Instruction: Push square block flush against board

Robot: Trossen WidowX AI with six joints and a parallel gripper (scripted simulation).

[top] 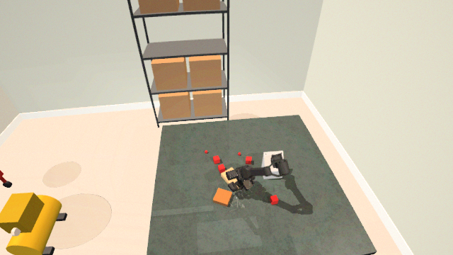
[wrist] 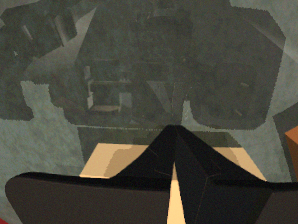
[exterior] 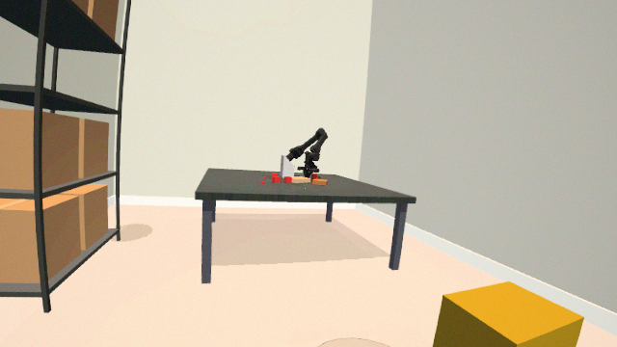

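The tan flat piece is 7 cm to the right of my gripper tip, 6 cm ahead of it and 1 cm above it. Also, from my gripper tip: orange square block (12 cm ahead, 7 cm to the left, 1 cm above).
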